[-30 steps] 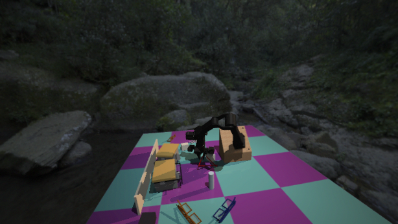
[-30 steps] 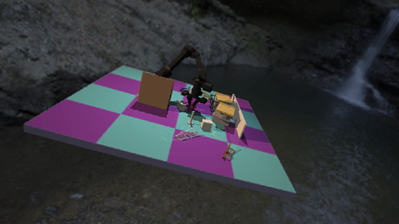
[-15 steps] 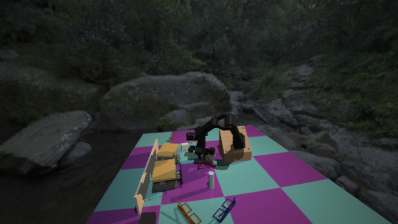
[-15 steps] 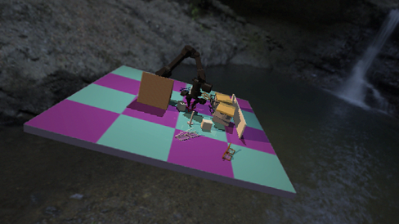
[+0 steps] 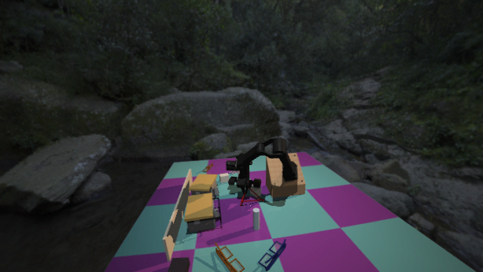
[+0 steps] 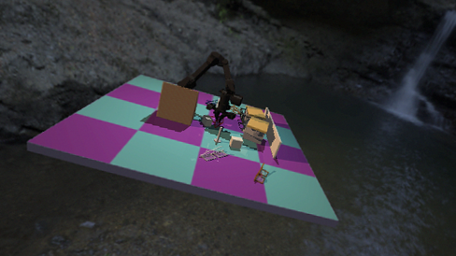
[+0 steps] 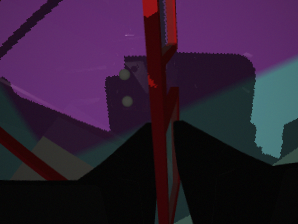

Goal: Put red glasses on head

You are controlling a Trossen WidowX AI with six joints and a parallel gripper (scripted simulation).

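The red glasses is 3 cm behind my gripper tip, 5 cm to the left of it and 1 cm above it. Also, from my gripper tip: tall pale board: 35 cm ahead, 6 cm to the left, 4 cm above.
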